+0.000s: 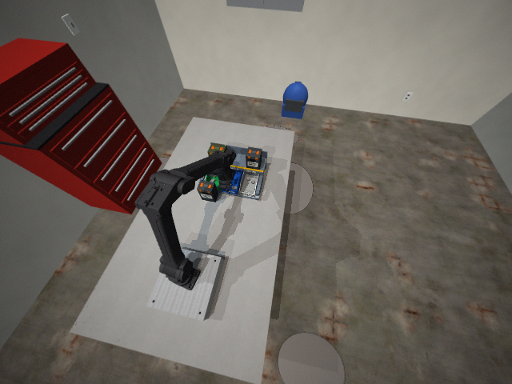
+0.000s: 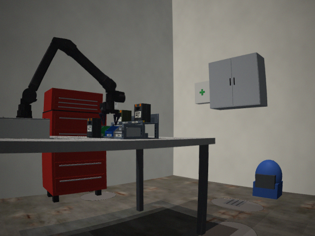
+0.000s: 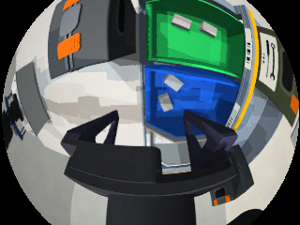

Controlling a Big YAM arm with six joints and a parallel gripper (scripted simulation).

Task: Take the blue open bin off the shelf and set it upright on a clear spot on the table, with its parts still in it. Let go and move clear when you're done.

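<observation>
The blue open bin is 80 mm ahead of my hand, 10 mm to the left of it and 50 mm below it. Round my hand: green bin 60 mm ahead, 120 mm to the left, 50 mm below; then yellow bar 130 mm ahead, 20 mm to the left, 20 mm above; then grey bin 100 mm ahead, 100 mm to the right, 50 mm below.
</observation>
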